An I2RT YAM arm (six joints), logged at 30 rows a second.
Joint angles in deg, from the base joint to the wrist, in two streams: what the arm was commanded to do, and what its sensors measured. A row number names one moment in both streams.
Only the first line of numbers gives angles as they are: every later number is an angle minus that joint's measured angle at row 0.
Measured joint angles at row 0: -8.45, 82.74, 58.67, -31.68, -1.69, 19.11
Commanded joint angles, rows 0 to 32: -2.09, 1.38, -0.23, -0.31, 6.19, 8.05; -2.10, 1.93, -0.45, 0.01, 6.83, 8.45; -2.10, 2.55, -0.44, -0.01, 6.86, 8.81; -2.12, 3.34, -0.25, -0.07, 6.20, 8.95; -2.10, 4.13, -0.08, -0.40, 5.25, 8.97; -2.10, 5.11, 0.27, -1.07, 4.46, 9.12; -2.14, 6.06, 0.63, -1.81, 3.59, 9.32; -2.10, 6.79, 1.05, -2.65, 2.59, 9.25; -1.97, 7.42, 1.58, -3.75, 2.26, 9.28; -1.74, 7.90, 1.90, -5.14, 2.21, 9.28; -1.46, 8.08, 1.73, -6.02, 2.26, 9.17; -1.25, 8.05, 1.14, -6.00, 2.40, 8.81; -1.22, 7.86, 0.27, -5.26, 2.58, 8.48; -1.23, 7.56, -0.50, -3.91, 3.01, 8.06; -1.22, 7.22, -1.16, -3.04, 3.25, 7.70; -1.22, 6.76, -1.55, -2.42, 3.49, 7.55; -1.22, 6.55, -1.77, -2.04, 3.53, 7.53; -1.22, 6.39, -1.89, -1.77, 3.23, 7.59; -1.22, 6.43, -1.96, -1.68, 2.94, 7.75; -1.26, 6.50, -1.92, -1.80, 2.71, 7.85; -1.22, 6.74, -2.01, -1.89, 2.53, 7.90; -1.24, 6.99, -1.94, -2.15, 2.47, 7.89; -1.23, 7.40, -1.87, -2.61, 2.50, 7.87; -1.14, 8.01, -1.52, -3.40, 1.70, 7.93; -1.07, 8.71, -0.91, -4.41, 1.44, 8.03; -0.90, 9.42, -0.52, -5.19, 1.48, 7.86; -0.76, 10.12, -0.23, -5.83, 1.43, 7.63; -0.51, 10.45, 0.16, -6.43, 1.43, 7.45; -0.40, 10.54, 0.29, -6.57, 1.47, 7.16; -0.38, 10.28, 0.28, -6.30, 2.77, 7.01; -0.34, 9.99, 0.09, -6.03, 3.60, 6.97; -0.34, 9.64, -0.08, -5.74, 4.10, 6.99; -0.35, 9.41, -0.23, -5.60, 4.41, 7.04
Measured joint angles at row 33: -0.83, 9.97, -1.22, -4.81, 2.51, 7.72
